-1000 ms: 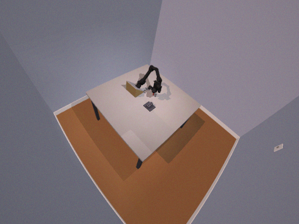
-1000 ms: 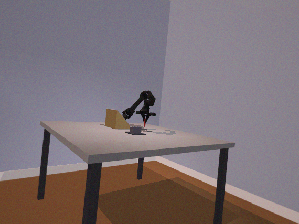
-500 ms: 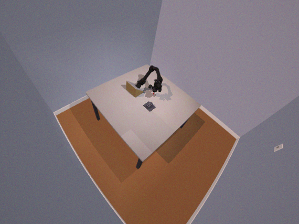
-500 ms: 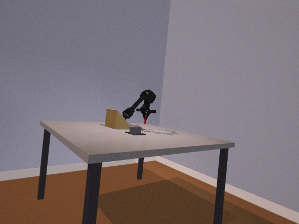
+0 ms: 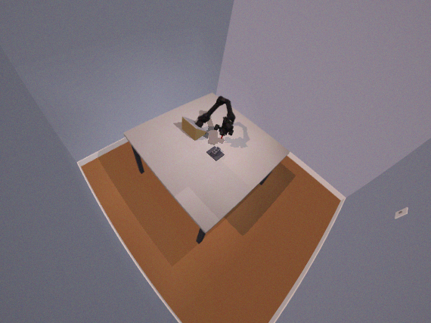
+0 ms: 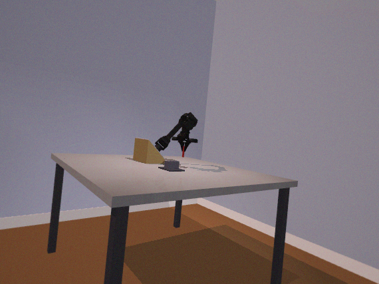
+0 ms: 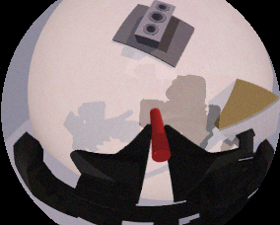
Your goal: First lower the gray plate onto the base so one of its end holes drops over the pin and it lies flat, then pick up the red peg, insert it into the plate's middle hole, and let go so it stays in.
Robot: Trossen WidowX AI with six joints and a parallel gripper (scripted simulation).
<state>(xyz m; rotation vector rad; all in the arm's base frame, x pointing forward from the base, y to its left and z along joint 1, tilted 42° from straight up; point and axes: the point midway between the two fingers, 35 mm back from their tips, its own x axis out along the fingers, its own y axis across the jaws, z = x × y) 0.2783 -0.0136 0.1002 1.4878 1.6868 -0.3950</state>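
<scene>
Right now my gripper tip is 140 mm to the left of the gray plate, 70 mm above it and 60 mm short of it. The rest, counted from my gripper tip: dark base (130 mm to the right, 110 mm below, 60 mm ahead); red peg (right at my gripper tip).
</scene>
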